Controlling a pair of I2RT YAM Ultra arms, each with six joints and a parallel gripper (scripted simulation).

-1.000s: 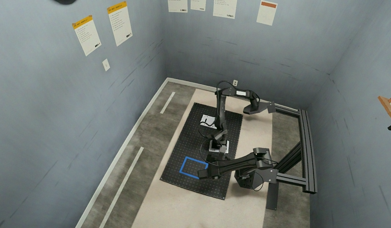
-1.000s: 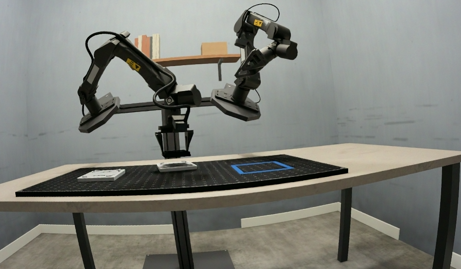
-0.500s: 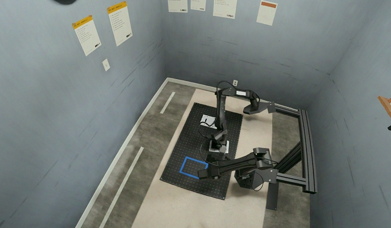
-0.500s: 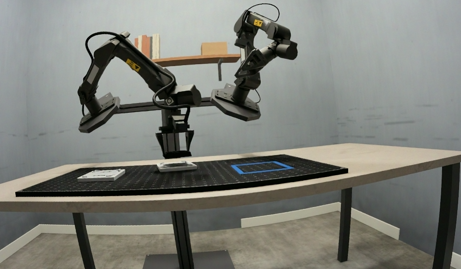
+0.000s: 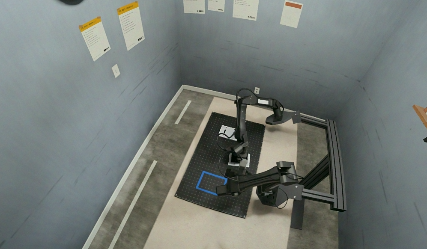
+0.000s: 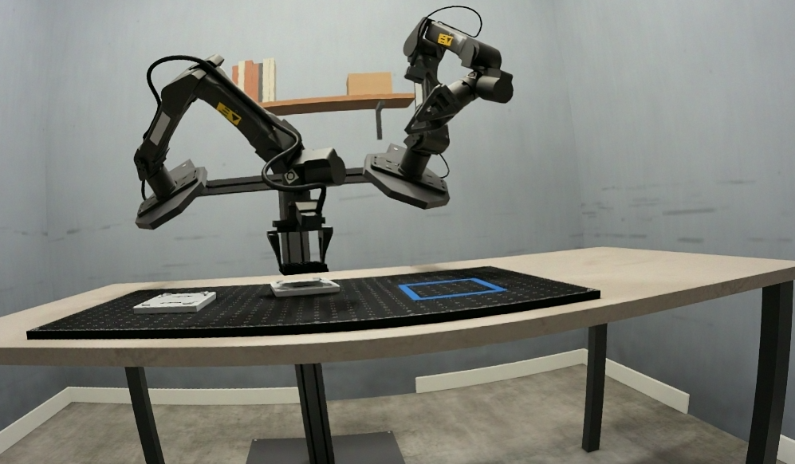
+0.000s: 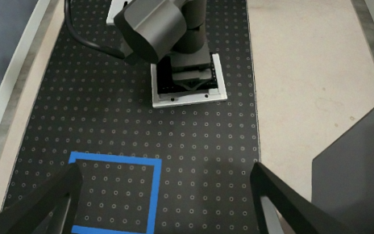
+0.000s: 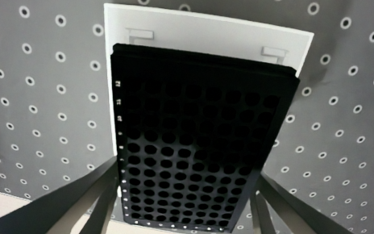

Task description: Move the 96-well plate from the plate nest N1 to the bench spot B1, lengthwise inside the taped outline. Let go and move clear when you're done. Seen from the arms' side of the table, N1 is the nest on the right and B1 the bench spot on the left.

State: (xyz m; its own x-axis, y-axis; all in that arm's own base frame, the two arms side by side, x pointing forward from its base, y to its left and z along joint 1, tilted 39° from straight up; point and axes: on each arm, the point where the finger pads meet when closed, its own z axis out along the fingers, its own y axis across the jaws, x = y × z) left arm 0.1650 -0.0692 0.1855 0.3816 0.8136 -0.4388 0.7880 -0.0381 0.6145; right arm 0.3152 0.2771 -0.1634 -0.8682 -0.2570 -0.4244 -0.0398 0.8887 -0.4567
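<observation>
Now: the black 96-well plate 27 cm below my left hand and 25 cm to the right of it.
</observation>
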